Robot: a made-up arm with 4 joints.
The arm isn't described. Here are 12 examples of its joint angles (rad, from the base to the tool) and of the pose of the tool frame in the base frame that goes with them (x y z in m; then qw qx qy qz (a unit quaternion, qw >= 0)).
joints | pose
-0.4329 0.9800 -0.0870 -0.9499 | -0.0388 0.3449 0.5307 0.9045 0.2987 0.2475 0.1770
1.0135 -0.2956 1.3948 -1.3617 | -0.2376 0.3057 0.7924 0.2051 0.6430 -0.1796 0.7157
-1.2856 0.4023 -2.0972 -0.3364 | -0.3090 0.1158 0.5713 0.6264 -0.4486 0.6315 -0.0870
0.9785 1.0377 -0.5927 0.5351 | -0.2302 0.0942 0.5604 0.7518 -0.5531 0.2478 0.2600
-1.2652 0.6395 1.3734 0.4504 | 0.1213 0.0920 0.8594 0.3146 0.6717 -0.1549 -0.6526
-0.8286 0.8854 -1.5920 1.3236 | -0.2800 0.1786 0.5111 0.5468 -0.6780 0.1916 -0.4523
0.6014 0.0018 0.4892 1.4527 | -0.2151 0.4101 0.6003 0.9129 0.0365 0.1749 -0.3670
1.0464 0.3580 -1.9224 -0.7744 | 0.1356 0.0381 0.6022 0.1435 -0.7758 0.1248 0.6016
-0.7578 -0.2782 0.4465 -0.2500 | 0.0956 0.3412 0.5972 0.9286 0.1145 -0.3311 -0.1223
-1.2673 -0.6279 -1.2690 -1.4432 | -0.1111 -0.0170 0.4949 0.8335 -0.4026 0.3783 0.0012
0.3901 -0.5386 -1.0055 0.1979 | 0.0592 0.1371 0.4312 0.8022 -0.4445 -0.3835 0.1088
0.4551 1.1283 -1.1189 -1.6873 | -0.1749 0.0468 0.5406 0.2078 0.0465 0.6687 0.7124
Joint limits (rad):
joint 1: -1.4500..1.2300
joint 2: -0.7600..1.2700
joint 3: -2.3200..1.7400
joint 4: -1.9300..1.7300
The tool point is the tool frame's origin. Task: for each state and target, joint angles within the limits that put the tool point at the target. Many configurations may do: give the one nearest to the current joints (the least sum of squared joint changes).
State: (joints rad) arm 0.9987 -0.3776 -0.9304 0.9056
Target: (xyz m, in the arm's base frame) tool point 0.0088 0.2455 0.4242
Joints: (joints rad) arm 0.6490 -0.6456 -0.6195 -0.0518
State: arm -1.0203 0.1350 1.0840 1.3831
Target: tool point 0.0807 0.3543 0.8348
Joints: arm -0.8032 -0.0409 1.1572 1.4192
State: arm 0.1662 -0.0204 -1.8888 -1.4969
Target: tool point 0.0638 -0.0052 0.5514
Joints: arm 0.6902 0.3081 -1.7093 -1.1895
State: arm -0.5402 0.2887 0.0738 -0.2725
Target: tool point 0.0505 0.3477 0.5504
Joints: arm -0.5839 0.2611 0.1898 -0.2353
